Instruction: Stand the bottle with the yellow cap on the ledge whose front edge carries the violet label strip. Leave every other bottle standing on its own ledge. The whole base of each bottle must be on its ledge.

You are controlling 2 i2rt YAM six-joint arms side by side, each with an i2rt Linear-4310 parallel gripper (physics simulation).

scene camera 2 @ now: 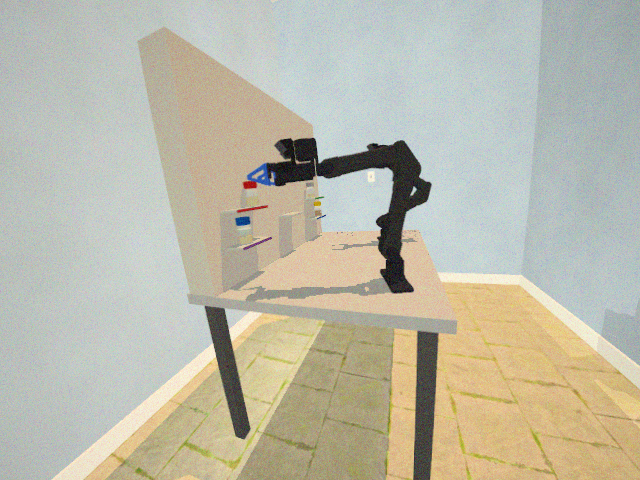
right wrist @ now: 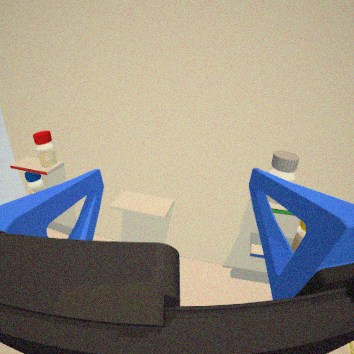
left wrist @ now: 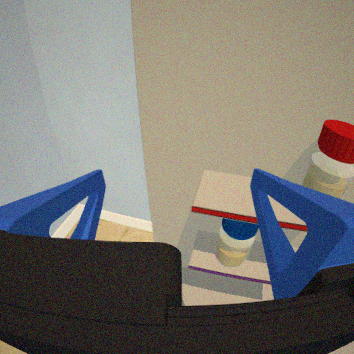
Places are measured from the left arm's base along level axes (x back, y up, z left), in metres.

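Pixels of known places: left gripper, fingertip midpoint: (scene camera 2: pixel 252 178) (left wrist: pixel 177 177); right gripper, fingertip midpoint: (right wrist: pixel 175 176); left arm's base, link origin: (scene camera 2: pixel 395 280).
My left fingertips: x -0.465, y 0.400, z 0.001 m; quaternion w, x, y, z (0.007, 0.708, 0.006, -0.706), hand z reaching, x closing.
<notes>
Ahead of a thing's pixels: the offset from my left fingertips to its top centre. "pt": to the spot under its first point. Level surfaces: height alone.
The yellow-capped bottle @[dx +0.143, dy -0.136, dz -0.923 m] (scene camera 2: pixel 317 209) (right wrist: pixel 299 239) stands on the lower right ledge with the blue strip (right wrist: pixel 257 255), partly hidden by a finger in the right wrist view. The violet strip @[pt dx -0.054, dy -0.247, dz -0.101 m] (scene camera 2: pixel 257 243) (left wrist: pixel 229 274) marks the lower left ledge, where a blue-capped bottle @[dx -0.096, dy -0.136, dz -0.092 m] (scene camera 2: pixel 242 230) (left wrist: pixel 236 244) stands upright. A red-capped bottle @[dx -0.080, dy +0.004, dz -0.186 m] (scene camera 2: pixel 250 193) (left wrist: pixel 339 142) (right wrist: pixel 45 150) stands on the red-strip ledge above it. My left gripper (scene camera 2: pixel 249 176) (left wrist: pixel 177 177) is open and empty, near the red-capped bottle's height. My right gripper (right wrist: pixel 175 176) is open and empty, facing the back panel; the scene view does not clearly show it.
A grey-capped bottle @[dx +0.110, dy +0.004, dz -0.829 m] (scene camera 2: pixel 309 190) (right wrist: pixel 285 162) stands on the green-strip ledge (right wrist: pixel 282 212), above the yellow-capped bottle. A plain pedestal (scene camera 2: pixel 286 236) (right wrist: pixel 143 204) stands between the two ledge stacks. The tall back panel (scene camera 2: pixel 206 129) rises behind all ledges on the table @[dy -0.399 m] (scene camera 2: pixel 330 268).
</notes>
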